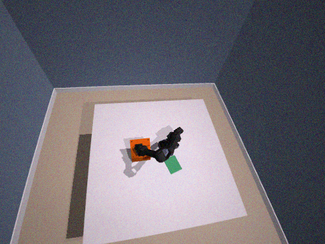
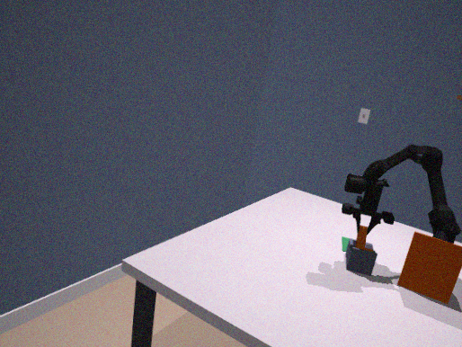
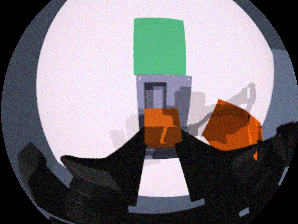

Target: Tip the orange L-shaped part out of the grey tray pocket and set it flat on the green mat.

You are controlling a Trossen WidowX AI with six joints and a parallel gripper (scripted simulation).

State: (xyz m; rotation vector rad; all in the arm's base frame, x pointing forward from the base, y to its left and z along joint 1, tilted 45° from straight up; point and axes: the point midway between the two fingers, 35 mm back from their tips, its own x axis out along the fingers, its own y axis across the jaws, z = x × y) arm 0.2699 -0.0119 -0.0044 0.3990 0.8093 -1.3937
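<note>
The green mat is 2 cm ahead of my gripper tip, 14 cm to the right of it and 13 cm below it. From my gripper tip the other things lie so: orange L-shaped part: 2 cm behind, 3 cm to the left, 3 cm below.
</note>
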